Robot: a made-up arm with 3 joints. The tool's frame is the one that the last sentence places.
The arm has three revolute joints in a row. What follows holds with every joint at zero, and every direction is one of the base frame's. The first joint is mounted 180.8 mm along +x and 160.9 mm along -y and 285.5 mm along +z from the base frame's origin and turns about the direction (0.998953, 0.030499, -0.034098). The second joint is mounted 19.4 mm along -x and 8 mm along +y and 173.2 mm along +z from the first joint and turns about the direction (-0.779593, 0.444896, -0.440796). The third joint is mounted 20.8 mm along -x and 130.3 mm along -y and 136 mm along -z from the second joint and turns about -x. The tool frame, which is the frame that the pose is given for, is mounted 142.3 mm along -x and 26.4 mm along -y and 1.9 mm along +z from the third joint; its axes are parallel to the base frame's.
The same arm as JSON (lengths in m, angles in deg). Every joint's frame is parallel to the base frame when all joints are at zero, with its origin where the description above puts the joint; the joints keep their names.
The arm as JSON. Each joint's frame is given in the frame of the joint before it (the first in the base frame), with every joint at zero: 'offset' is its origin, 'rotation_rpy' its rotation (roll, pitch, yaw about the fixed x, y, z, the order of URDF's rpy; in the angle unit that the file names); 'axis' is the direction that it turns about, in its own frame. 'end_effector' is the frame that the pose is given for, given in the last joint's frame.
{
  "length_unit": "m",
  "angle_unit": "deg",
  "chain": [
    {
      "id": "joint 1",
      "offset": [
        0.1808,
        -0.1609,
        0.2855
      ],
      "rotation_rpy": [
        0.0,
        0.0,
        0.0
      ],
      "axis": [
        0.998953,
        0.030499,
        -0.034098
      ]
    },
    {
      "id": "joint 2",
      "offset": [
        -0.0194,
        0.008,
        0.1732
      ],
      "rotation_rpy": [
        0.0,
        0.0,
        0.0
      ],
      "axis": [
        -0.779593,
        0.444896,
        -0.440796
      ]
    },
    {
      "id": "joint 3",
      "offset": [
        -0.0208,
        -0.1303,
        -0.136
      ],
      "rotation_rpy": [
        0.0,
        0.0,
        0.0
      ],
      "axis": [
        -1.0,
        0.0,
        0.0
      ]
    }
  ],
  "end_effector": {
    "offset": [
      -0.1423,
      -0.0264,
      0.0019
    ],
    "rotation_rpy": [
      0.0,
      0.0,
      0.0
    ]
  }
}

